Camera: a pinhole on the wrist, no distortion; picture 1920 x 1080 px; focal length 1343.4 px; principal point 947.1 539.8 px. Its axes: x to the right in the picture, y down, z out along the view. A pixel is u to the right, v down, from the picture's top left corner.
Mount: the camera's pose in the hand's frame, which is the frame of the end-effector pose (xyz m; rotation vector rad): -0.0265 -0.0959 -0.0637 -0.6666 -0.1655 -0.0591
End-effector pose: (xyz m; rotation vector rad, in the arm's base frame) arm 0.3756 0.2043 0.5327 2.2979 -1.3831 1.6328
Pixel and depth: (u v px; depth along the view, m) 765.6 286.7 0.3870
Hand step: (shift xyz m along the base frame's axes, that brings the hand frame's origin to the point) 0.1403 -0.0890 -0.2690
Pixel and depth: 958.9 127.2 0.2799
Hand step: 0.1448 -0.0551 -0.1530
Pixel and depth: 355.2 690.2 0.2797
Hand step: 0.0065 0.0030 -0.2369
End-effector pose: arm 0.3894 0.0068 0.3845 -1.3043 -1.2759 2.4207
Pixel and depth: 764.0 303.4 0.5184
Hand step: -0.1269 -0.4144 0.1072
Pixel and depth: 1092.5 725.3 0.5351
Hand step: -0.1295 -0.3991 -0.1021
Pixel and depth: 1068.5 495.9 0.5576
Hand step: -0.1856 -0.4159 -0.0272
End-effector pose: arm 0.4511 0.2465 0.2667 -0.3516 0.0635 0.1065
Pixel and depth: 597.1 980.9 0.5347
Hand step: -0.2482 0.4043 0.0953
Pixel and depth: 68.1 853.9 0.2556
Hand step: -0.2270 0.1058 0.0448
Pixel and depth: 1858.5 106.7 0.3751
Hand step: 0.1700 0.1728 0.2952
